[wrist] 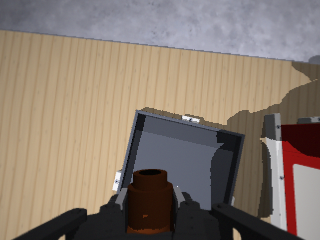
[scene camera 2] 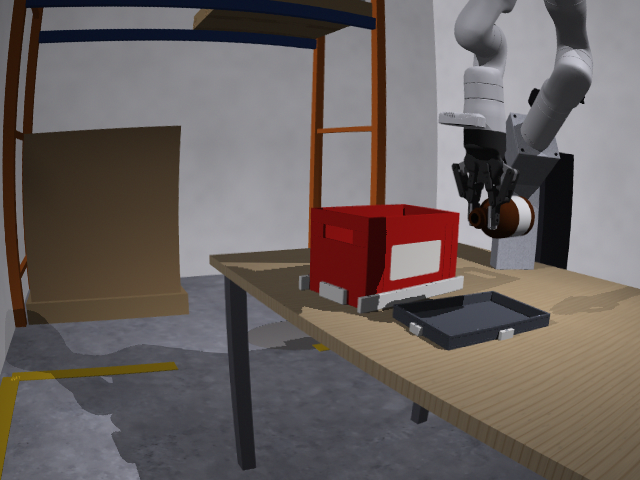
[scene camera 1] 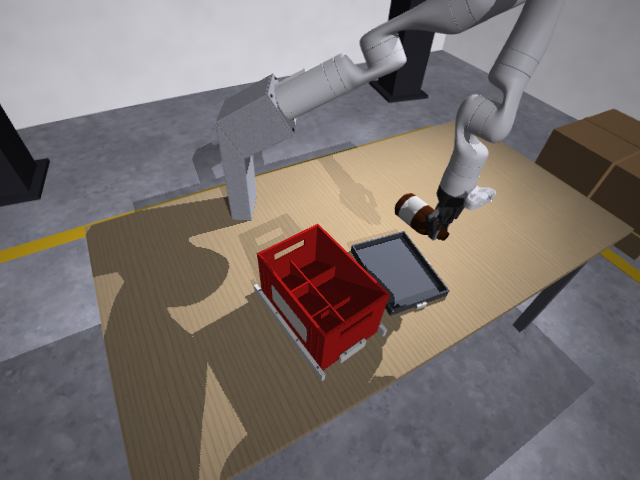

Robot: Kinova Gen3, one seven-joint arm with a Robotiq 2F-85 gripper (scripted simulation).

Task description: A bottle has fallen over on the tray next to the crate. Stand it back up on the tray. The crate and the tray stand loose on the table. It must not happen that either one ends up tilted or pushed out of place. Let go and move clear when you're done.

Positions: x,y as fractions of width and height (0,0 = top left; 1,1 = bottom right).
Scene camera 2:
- gripper: 0.76,0.47
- brown bottle: 0.81,0.45
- dark grey tray: 0.71,0.66
